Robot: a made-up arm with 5 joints.
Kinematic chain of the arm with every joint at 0, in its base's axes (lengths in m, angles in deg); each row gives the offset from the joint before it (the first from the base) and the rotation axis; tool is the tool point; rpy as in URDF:
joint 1: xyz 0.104 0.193 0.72 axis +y
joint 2: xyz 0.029 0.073 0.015 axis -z
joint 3: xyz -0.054 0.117 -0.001 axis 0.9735 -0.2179 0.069
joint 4: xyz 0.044 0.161 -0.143 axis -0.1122 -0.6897 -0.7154
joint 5: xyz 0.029 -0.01 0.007 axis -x
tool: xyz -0.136 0.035 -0.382 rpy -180 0 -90
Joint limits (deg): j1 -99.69..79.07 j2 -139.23..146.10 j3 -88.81..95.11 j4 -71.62..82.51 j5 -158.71..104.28
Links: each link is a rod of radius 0.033 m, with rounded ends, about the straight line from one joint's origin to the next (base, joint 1, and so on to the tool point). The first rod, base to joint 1, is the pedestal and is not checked.
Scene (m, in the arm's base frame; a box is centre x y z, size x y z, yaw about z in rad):
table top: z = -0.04
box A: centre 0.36 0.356 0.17 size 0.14 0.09 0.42 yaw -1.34
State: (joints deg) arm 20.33 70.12 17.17 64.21 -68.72
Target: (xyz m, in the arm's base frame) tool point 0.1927 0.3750 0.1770
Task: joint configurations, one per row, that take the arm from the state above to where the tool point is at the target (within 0.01 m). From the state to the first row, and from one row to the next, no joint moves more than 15 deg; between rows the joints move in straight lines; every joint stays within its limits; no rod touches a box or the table.
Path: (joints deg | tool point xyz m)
1: 21.91 57.07 18.64 63.33 -74.99 | 0.7256 0.4177 0.4655
2: 23.50 44.03 20.11 62.45 -81.26 | 0.6789 0.5859 0.5169
3: 25.08 30.98 21.58 61.57 -87.53 | 0.5915 0.7288 0.5898
4: 26.66 17.94 23.05 60.69 -93.80 | 0.4740 0.8322 0.6823
5: 28.24 4.89 24.53 59.81 -100.07 | 0.3397 0.8861 0.7899
6: 31.14 8.77 18.27 64.35 -86.51 | 0.3930 0.8627 0.6092
7: 34.03 12.66 12.02 68.89 -72.95 | 0.4030 0.7851 0.4364
8: 36.92 16.54 5.77 73.43 -59.39 | 0.3678 0.6654 0.2956
9: 39.81 20.42 -0.48 77.97 -45.83 | 0.2937 0.5218 0.2057
10: 42.70 24.31 -6.73 82.51 -32.27 | 0.1928 0.3750 0.1770

